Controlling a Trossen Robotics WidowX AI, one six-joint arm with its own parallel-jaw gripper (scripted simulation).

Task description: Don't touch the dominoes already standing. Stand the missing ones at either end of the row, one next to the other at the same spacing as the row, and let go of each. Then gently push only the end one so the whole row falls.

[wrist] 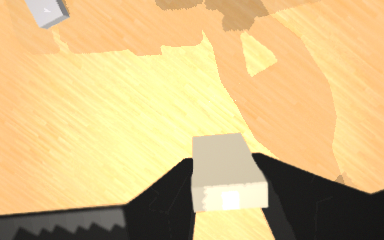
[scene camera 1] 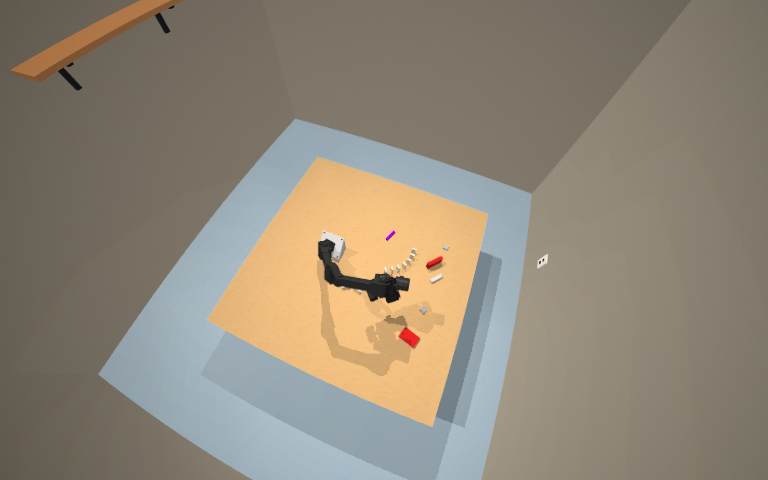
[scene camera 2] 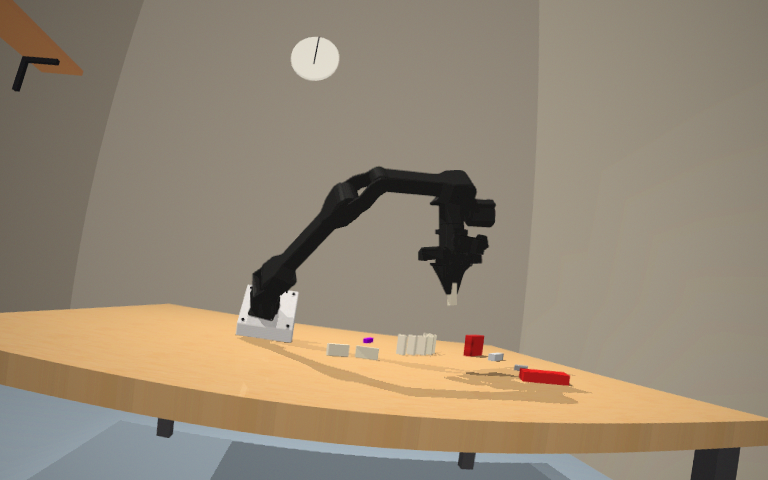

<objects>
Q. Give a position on a cream domino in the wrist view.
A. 225,176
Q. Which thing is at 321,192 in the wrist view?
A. My gripper.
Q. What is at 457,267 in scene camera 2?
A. My gripper.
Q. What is my gripper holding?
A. A cream domino.
</objects>
